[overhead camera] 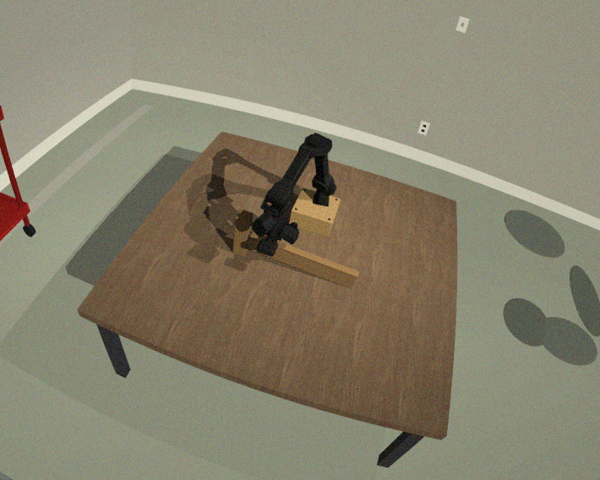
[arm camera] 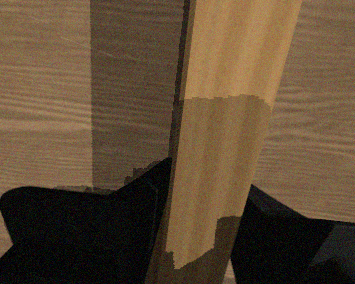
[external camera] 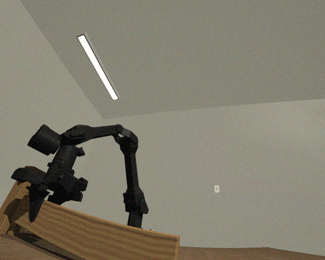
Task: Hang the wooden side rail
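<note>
My gripper tip is 11 cm to the left of the headboard post, 4 cm below it and 2 cm past it.
</note>
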